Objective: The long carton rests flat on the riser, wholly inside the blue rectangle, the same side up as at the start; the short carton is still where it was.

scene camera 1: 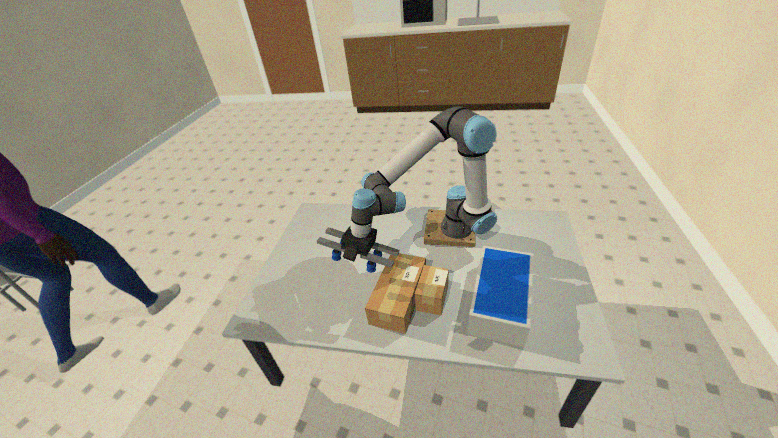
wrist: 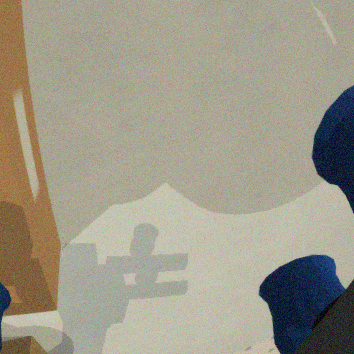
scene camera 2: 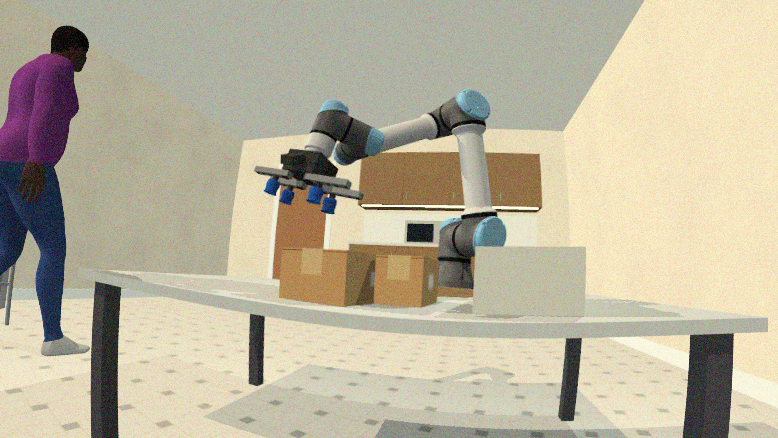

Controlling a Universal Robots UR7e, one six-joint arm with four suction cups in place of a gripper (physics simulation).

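Where they show: hand at its tool point: (scene camera 1: 357, 257) (wrist: 125, 237) (scene camera 2: 297, 202); arm's base at its link origin: (scene camera 1: 456, 228) (scene camera 2: 451, 287).
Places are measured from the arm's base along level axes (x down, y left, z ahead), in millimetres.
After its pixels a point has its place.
Observation:
The long carton (scene camera 1: 393, 298) @(x -77, y -156, z 538 mm) (scene camera 2: 313, 278) @(x -20, y -165, z 608 mm) (wrist: 11, 75) @(x -35, y -245, z 513 mm) lies flat on the table, its label up near the far end. The short carton (scene camera 1: 429, 297) @(x -71, y -27, z 497 mm) (scene camera 2: 400, 281) @(x -24, y -27, z 498 mm) stands close along its right side, also label up; whether they touch is unclear. The pale riser (scene camera 1: 498, 329) @(x -47, y 231, z 560 mm) (scene camera 2: 529, 281) @(x -33, y 227, z 559 mm) is right of both, with the blue rectangle (scene camera 1: 501, 285) @(x -93, y 227, z 399 mm) filling most of its top and bearing no carton. My gripper (scene camera 1: 356, 258) @(x -199, y -311, z 474 mm) (scene camera 2: 300, 195) @(x -199, y -311, z 474 mm) is open, its suction off and its cups holding nothing. It hangs slightly tilted, above and to the left of the long carton's far part. Cups show at the wrist view's edges.
The arm's wooden base plate (scene camera 1: 432, 239) @(x -5, y -97, z 107 mm) is at the table's far side, behind the cartons. A person (scene camera 1: 40, 244) (scene camera 2: 40, 108) in a purple top is at the left, beyond the table's (scene camera 1: 304, 326) @(x 27, y -495, z 676 mm) (scene camera 2: 381, 322) @(x 35, y 6, z 686 mm) left edge. Kitchen cabinets (scene camera 1: 457, 68) stand at the back wall.

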